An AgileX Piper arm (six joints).
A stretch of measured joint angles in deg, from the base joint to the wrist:
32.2, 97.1, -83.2, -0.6, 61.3, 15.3
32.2, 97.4, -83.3, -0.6, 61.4, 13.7
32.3, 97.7, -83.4, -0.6, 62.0, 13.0
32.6, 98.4, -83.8, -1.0, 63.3, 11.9
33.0, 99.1, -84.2, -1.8, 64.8, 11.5
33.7, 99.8, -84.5, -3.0, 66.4, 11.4
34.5, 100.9, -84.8, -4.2, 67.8, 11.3
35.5, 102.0, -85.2, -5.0, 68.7, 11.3
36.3, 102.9, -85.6, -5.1, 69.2, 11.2
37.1, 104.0, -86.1, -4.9, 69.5, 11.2
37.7, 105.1, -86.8, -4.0, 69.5, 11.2
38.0, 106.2, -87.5, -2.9, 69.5, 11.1
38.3, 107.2, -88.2, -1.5, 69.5, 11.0
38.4, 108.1, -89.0, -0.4, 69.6, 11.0
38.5, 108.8, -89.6, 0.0, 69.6, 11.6
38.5, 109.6, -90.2, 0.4, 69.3, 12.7
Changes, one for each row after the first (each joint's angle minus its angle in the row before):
0.0, 0.3, -0.1, 0.0, 0.1, -1.6
0.1, 0.3, -0.1, 0.0, 0.6, -0.7
0.3, 0.7, -0.4, -0.4, 1.3, -1.1
0.4, 0.7, -0.4, -0.8, 1.5, -0.4
0.7, 0.7, -0.3, -1.2, 1.6, -0.1
0.8, 1.1, -0.3, -1.2, 1.4, -0.1
1.0, 1.1, -0.4, -0.8, 0.9, 0.0
0.8, 0.9, -0.4, -0.1, 0.5, -0.1
0.8, 1.1, -0.5, 0.2, 0.3, 0.0
0.6, 1.1, -0.7, 0.9, 0.0, 0.0
0.3, 1.1, -0.7, 1.1, 0.0, -0.1
0.3, 1.0, -0.7, 1.4, 0.0, -0.1
0.1, 0.9, -0.8, 1.1, 0.1, 0.0
0.1, 0.7, -0.6, 0.4, 0.0, 0.6
0.0, 0.8, -0.6, 0.4, -0.3, 1.1

